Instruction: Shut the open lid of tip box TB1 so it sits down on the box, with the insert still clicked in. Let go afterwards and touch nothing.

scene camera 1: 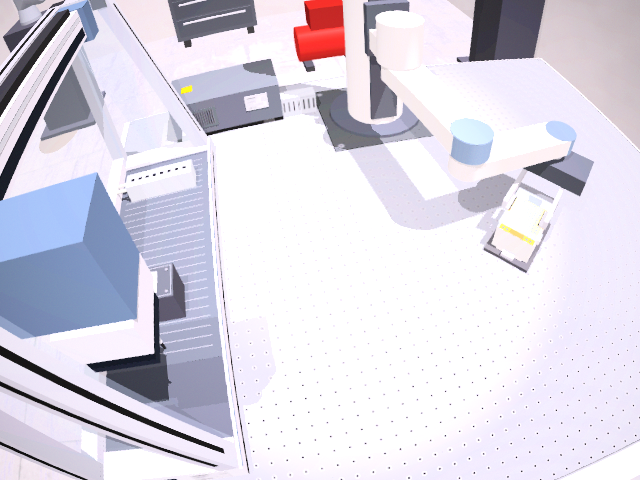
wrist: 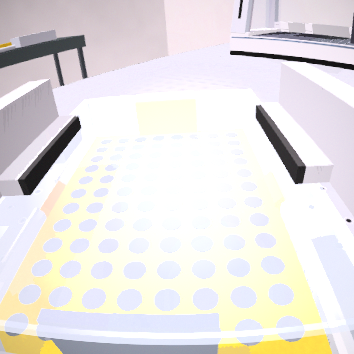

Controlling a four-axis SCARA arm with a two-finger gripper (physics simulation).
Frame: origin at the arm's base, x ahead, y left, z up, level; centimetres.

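Where they show: gripper, fingertip midpoint: (scene camera 1: 524, 214) (wrist: 163, 93); arm's base, origin of the base link: (scene camera 1: 375, 114).
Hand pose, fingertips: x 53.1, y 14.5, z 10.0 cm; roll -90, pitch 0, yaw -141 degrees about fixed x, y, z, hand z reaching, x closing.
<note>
Things, the pixels of their top centre, and the offset from my fingertips. "spot": a spot on its surface instead. Level surfaces: height alone.
- Tip box TB1, middle of its top: (wrist: 153, 145) (scene camera 1: 527, 212) dx -1.1, dy +1.9, dz -1.0 cm
- clear lid edge, surface spot: (wrist: 175, 336) spot: dx -5.5, dy +6.0, dz -1.0 cm
- glass-walled enclosure with a blue block, surface spot: (scene camera 1: 46, 258) spot: dx +24.7, dy -64.8, dz +39.2 cm
- grey equipment box, surface spot: (scene camera 1: 232, 95) spot: dx -56.6, dy -51.8, dz +2.3 cm
- perforated table top, its level: dz -8.7 cm
Tip box TB1 (scene camera 1: 511, 250) (wrist: 225, 102) is pale and stands on a dark base plate at the right in the scene view. Its yellow insert (scene camera 1: 522, 214) (wrist: 150, 285) shows rows of round holes and lies level in the box; its clips are hard to make out. A clear lid edge (wrist: 175, 336) crosses the bottom of the wrist view; glare and transparency hide the lid's angle. My gripper (scene camera 1: 521, 219) (wrist: 163, 93) is shut to its narrow setting with nothing held. Its two dark-padded fingers stand apart, one toward each side of the box.
A glass-walled enclosure with a blue block (scene camera 1: 46, 258) stands at the left. A grey equipment box (scene camera 1: 232, 95) and my arm's column (scene camera 1: 359, 62) stand at the back. A perforated table top (scene camera 1: 361, 335) lies between the enclosure and the tip box.
</note>
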